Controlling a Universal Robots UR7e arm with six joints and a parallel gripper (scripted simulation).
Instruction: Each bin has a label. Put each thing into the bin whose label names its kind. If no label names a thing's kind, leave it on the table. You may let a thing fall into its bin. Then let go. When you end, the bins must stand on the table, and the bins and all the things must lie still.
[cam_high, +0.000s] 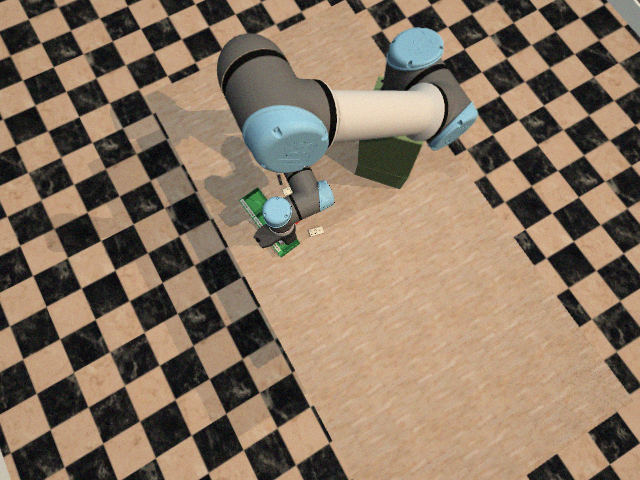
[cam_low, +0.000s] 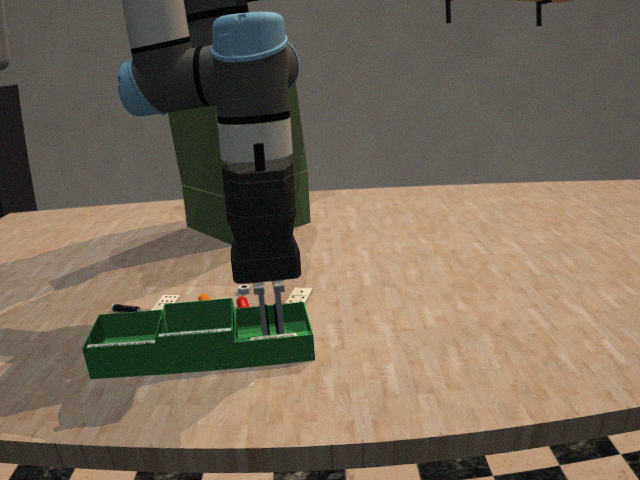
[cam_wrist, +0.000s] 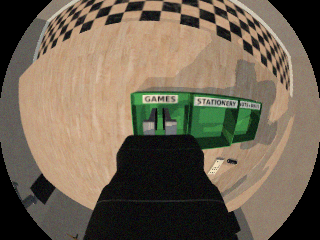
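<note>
The white nut lies 15 cm behind my hand, 8 cm to the right of it and 3 cm below it. The rest, counted from my hand: red cylinder (8 cm behind, 6 cm to the right, 3 cm below); orange cylinder (11 cm to the right, 9 cm behind, 3 cm below); three joined green bins (8 cm to the right, 2 cm ahead, 1 cm below).
</note>
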